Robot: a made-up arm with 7 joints.
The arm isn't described. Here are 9 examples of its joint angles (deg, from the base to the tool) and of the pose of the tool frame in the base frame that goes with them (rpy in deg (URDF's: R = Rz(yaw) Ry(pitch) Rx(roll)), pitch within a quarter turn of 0, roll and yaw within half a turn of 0; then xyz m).
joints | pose
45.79 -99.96 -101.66 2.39 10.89 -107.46 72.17 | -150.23 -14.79 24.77 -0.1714 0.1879 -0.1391
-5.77 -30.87 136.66 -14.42 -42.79 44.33 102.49 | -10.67 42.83 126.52 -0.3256 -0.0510 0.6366
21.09 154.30 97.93 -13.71 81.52 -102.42 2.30 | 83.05 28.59 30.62 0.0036 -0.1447 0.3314
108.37 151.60 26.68 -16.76 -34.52 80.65 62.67 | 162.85 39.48 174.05 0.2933 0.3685 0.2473
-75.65 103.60 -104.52 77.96 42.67 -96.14 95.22 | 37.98 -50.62 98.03 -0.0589 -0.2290 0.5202
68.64 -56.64 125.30 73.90 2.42 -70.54 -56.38 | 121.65 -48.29 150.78 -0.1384 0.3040 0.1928
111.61 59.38 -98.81 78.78 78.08 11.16 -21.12 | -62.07 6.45 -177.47 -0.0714 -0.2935 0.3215
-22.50 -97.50 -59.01 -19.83 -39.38 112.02 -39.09 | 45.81 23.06 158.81 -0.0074 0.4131 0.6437
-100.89 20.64 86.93 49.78 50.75 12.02 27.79 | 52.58 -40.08 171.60 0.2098 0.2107 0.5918
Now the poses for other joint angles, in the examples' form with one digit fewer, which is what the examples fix.
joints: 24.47 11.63 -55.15 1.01 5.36 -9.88 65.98
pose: 139.5 48.8 135.4 0.132 0.300 0.374
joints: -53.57 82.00 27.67 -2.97 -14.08 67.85 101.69
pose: -27.8 28.5 -35.8 -0.216 0.506 0.580
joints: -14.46 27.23 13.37 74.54 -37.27 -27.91 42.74
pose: 56.1 44.7 51.4 -0.008 0.231 0.622
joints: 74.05 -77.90 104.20 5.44 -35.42 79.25 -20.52
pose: -21.2 34.2 -167.4 -0.219 -0.119 0.701
